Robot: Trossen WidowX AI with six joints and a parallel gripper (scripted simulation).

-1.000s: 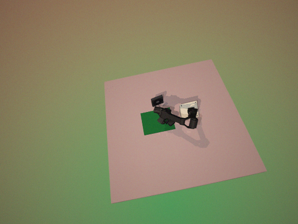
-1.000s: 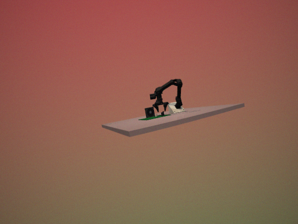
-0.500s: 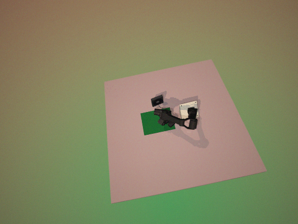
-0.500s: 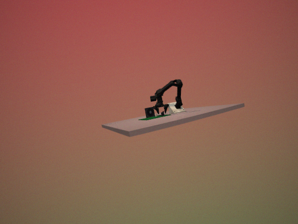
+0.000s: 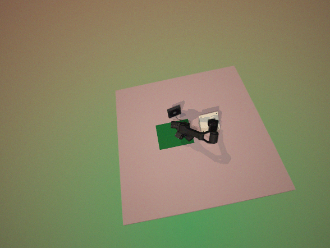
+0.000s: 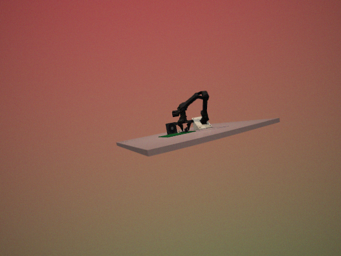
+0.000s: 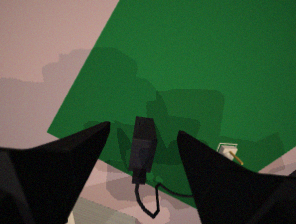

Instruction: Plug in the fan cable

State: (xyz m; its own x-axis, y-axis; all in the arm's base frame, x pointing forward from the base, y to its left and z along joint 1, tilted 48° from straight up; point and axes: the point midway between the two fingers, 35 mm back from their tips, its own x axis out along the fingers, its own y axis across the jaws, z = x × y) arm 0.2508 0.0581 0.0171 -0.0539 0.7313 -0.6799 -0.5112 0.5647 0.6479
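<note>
The green board is 8 cm ahead of my gripper tip, 4 cm to the right of it and 3 cm below it. From my gripper tip the other things lie so: black plug (1 cm behind, 1 cm above); black fan (4 cm ahead, 23 cm to the right, 4 cm above).
</note>
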